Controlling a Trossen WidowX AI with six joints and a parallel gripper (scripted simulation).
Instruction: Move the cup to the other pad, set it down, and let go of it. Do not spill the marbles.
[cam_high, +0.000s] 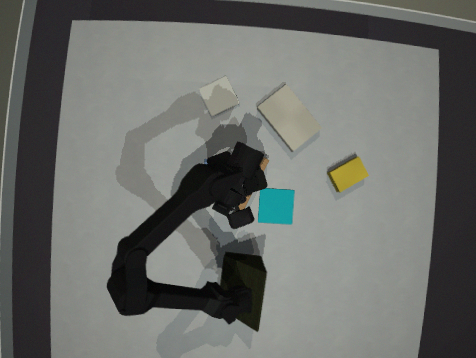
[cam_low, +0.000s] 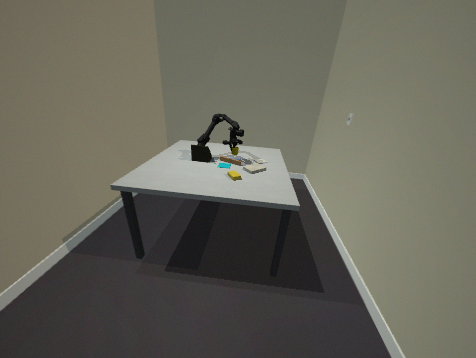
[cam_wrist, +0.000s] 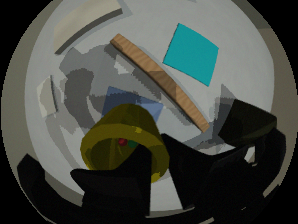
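Right now the cyan pad is 140 mm to the right of my gripper tip, 110 mm below it and 60 mm behind it. Round my gripper tip: cup (20 mm ahead, 10 mm to the left); then wooden bar (90 mm below, 60 mm to the right, 10 mm behind); then blue pad (110 mm below, 30 mm to the left, 30 mm ahead).
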